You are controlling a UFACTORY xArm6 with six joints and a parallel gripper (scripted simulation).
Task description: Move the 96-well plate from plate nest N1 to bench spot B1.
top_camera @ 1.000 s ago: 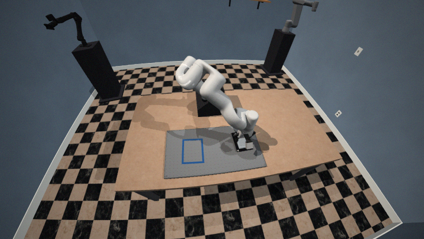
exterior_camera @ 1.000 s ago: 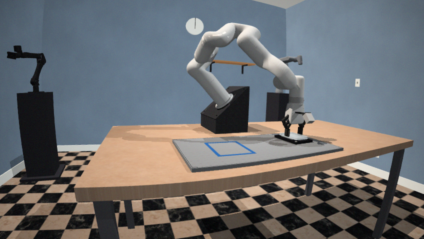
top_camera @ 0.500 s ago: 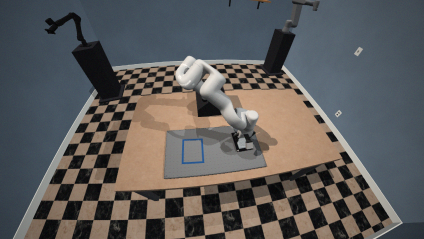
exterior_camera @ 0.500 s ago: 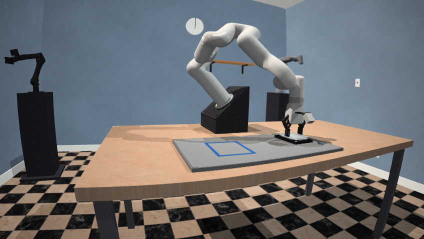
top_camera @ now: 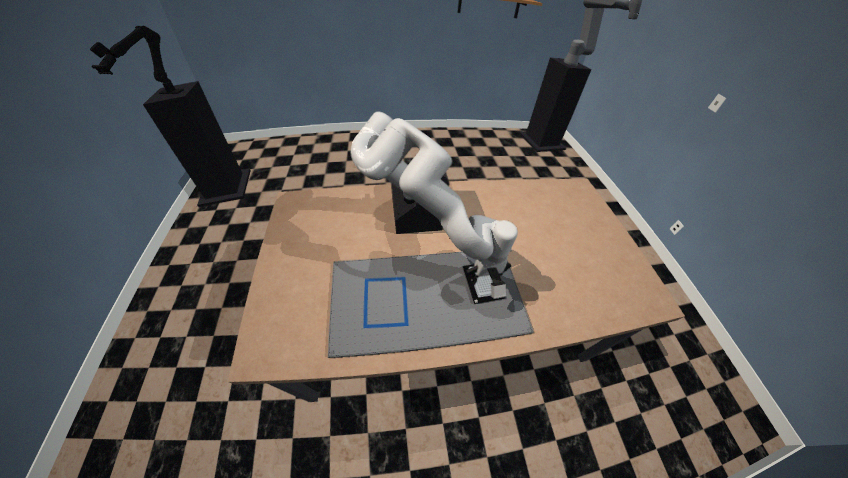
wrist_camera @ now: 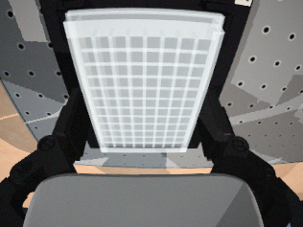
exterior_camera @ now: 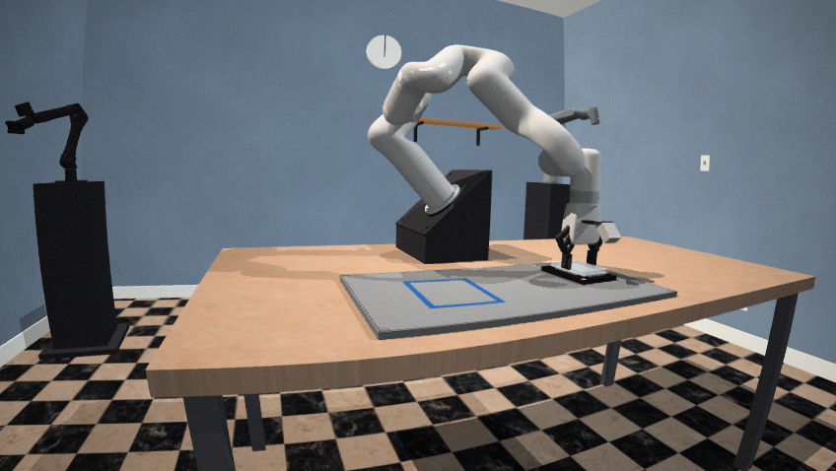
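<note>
The 96-well plate lies 10 mm below my hand. Also, from my hand: black plate nest N1: 20 mm below.
</note>
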